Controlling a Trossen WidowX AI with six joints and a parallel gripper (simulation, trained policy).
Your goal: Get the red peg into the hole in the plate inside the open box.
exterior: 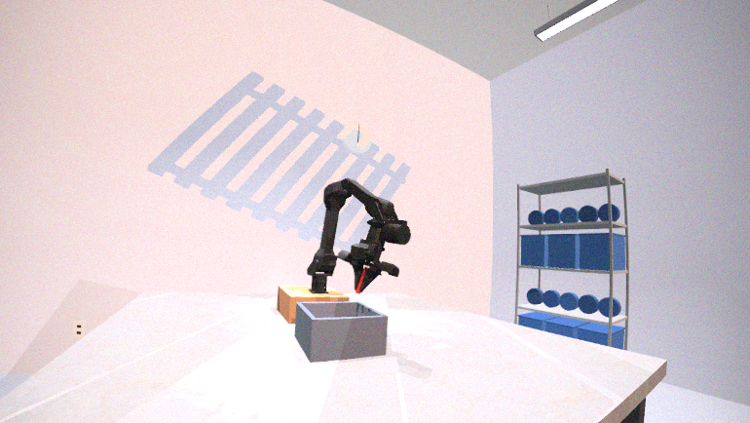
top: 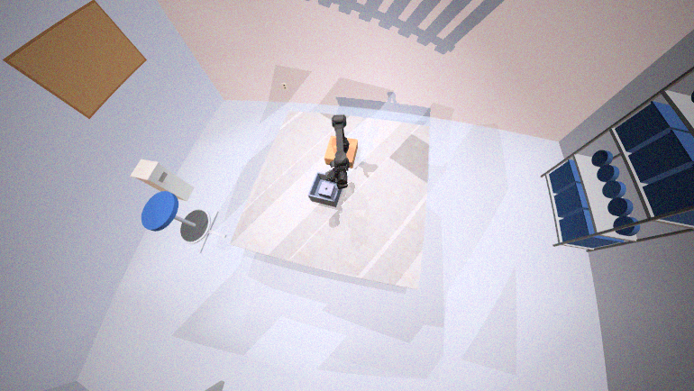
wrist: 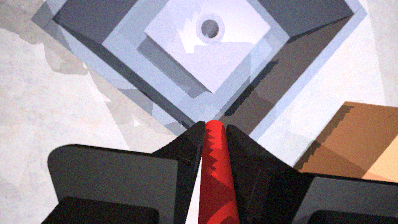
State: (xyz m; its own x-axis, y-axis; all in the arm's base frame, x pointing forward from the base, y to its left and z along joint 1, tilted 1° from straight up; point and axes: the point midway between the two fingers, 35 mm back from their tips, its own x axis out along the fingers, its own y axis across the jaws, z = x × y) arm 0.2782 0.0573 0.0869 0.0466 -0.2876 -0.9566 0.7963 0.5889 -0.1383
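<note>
My gripper tip is now 50 mm short of the pale plate, 70 mm to the left of it and 90 mm above it. From my gripper tip the other things lie so: grey box: 50 mm ahead, 70 mm to the right, 110 mm below; red peg: 10 mm to the left, 30 mm above.
</note>
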